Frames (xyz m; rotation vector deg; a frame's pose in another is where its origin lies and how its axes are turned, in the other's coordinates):
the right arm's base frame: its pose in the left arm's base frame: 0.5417 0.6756 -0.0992 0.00 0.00 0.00
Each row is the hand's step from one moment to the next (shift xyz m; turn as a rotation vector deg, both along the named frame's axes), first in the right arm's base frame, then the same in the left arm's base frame.
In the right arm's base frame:
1: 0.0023 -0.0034 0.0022 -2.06 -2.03 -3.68
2: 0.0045 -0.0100 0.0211 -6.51 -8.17 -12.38
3: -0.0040 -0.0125 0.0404 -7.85 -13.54 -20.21
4: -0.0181 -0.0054 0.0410 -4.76 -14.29 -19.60
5: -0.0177 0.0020 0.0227 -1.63 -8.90 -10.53
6: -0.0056 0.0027 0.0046 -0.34 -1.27 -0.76
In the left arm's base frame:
1: 0.0023 -0.0034 0.0022 -2.06 -2.03 -3.68
2: 0.0045 -0.0100 0.0211 -6.51 -8.17 -12.38
3: -0.0040 -0.0125 0.0404 -7.85 -13.54 -20.21
4: -0.0181 -0.0054 0.0410 -4.76 -14.29 -19.60
5: -0.0177 0.0020 0.0227 -1.63 -8.90 -10.53
6: -0.0056 0.0027 0.0046 -0.34 -1.27 -0.76

